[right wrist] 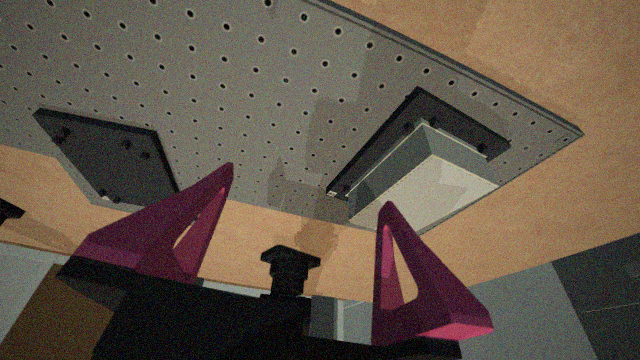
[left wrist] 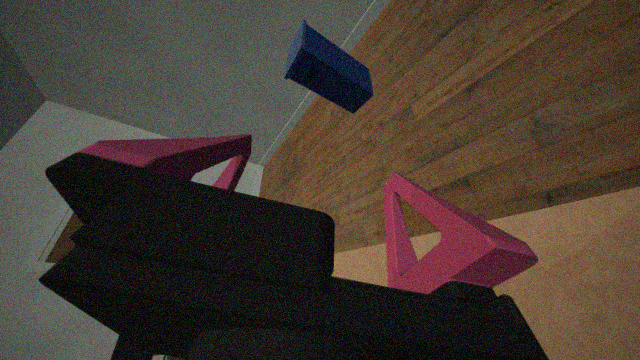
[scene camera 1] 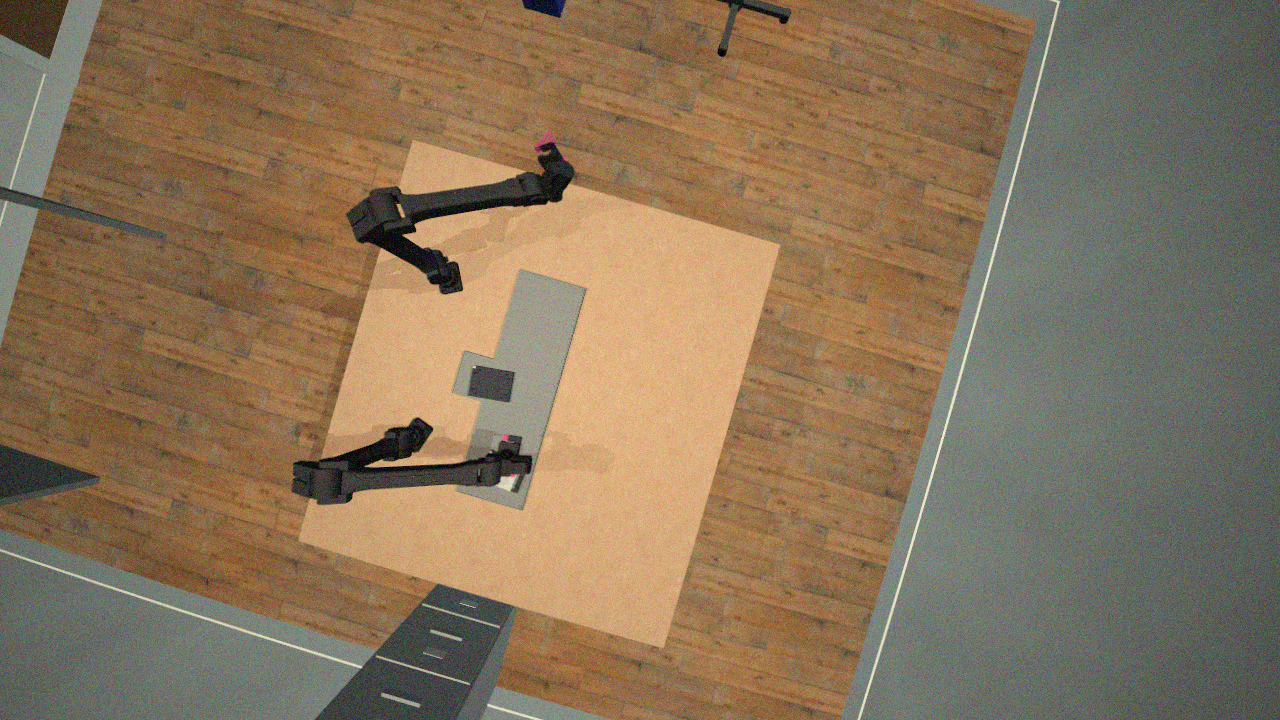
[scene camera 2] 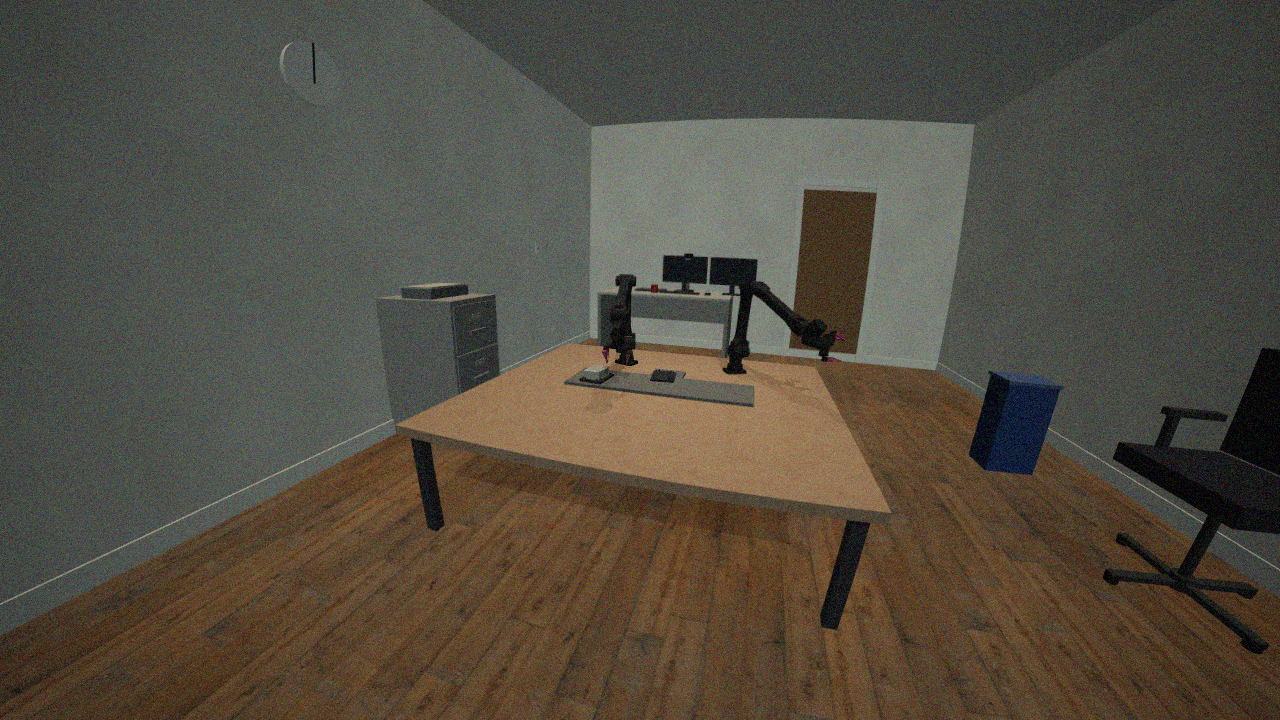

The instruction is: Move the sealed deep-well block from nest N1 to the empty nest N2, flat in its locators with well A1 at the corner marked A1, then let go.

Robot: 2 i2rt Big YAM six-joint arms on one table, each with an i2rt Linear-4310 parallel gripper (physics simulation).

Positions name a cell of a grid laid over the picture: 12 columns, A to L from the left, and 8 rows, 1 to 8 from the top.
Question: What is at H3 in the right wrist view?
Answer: A dark nest.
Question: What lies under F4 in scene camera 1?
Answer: A grey perforated plate.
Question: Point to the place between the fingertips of my left gripper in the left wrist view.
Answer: At G4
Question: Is my right gripper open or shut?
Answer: Open.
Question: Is my left gripper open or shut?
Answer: Open.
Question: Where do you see a grey perforated plate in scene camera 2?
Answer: G5
